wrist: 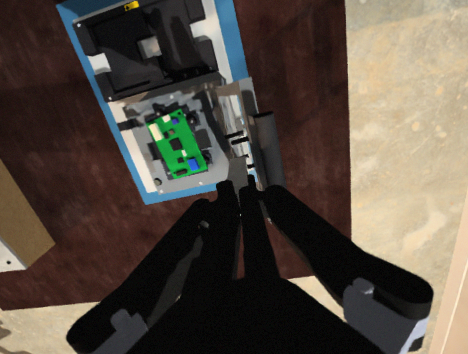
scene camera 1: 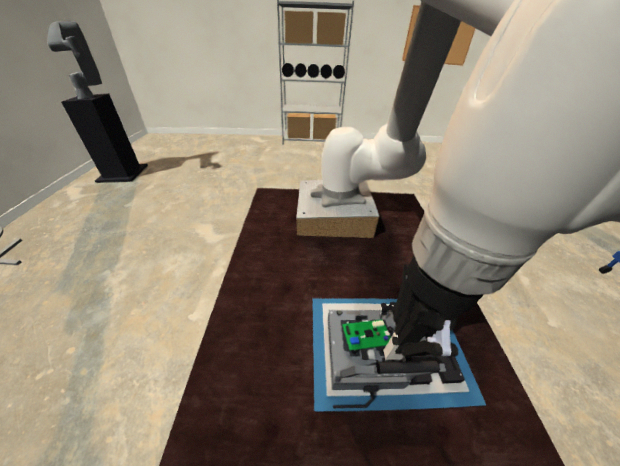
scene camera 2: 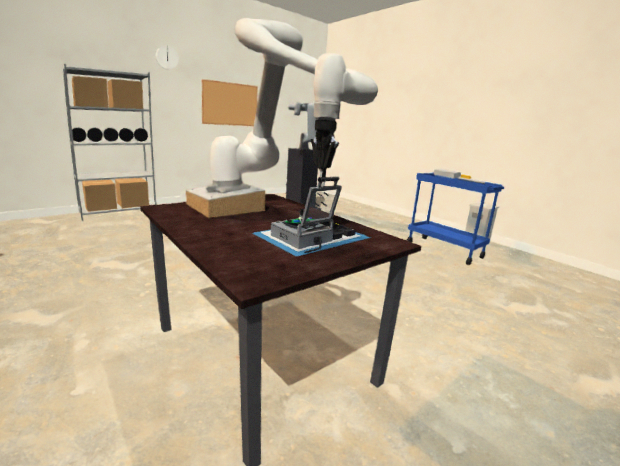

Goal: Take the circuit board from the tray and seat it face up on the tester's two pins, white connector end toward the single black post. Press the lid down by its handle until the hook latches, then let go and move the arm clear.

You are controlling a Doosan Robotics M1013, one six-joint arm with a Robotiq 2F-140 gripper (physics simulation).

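Places are measured from the arm's base along level axes (x ahead, y left, z up), in metres.
Pixels of known places: gripper, between the fingertips: (wrist: 240, 169) (scene camera 1: 392, 354) (scene camera 2: 320, 186); arm's base, origin of its link: (scene camera 1: 340, 194) (scene camera 2: 228, 188).
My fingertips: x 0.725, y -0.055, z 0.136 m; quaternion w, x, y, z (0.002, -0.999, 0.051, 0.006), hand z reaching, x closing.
Note:
Ahead of a thing's pixels: the offset from my fingertips to its top centre. "spot": to the spot under its first point. Level surfaces: height alone.
The green circuit board @[dx -0.113, dy +0.017, dz -0.146 m] (scene camera 1: 364, 334) (wrist: 186, 150) lies face up on the grey tester @[spot: dx -0.049, dy -0.052, dz -0.175 m] (scene camera 1: 343, 365) (scene camera 2: 285, 234) (wrist: 192, 186). Its white connector @[dx -0.137, dy +0.051, dz -0.152 m] (scene camera 1: 377, 323) (wrist: 155, 131) is at the upper left in the wrist view. The pins are hidden under it. The lid (scene camera 2: 306, 210) (wrist: 247, 90) stands open, steeply tilted, with its dark handle @[dx +0.032, dy +0.005, dz +0.041 m] (scene camera 1: 408, 366) (scene camera 2: 328, 179) (wrist: 271, 150) along the top. My gripper (scene camera 1: 394, 346) (scene camera 2: 322, 175) (wrist: 240, 169) is shut and empty, fingertips pointing down close beside the lid's handle end. Contact cannot be told. The black tray (scene camera 1: 453, 374) (scene camera 2: 346, 231) (wrist: 112, 82) holds no board.
Tester and tray stand on a blue-bordered mat @[dz -0.233 m] (scene camera 1: 319, 390) (scene camera 2: 265, 240) (wrist: 242, 60) on the dark table @[dz -0.235 m] (scene camera 1: 250, 350) (scene camera 2: 200, 240) (wrist: 310, 225). A thin black bent part @[spot: dx +0.023, dy -0.042, dz -0.228 m] (scene camera 1: 350, 406) lies in front of the tester. The arm's base block (scene camera 1: 335, 227) (scene camera 2: 225, 204) stands at the table's back.

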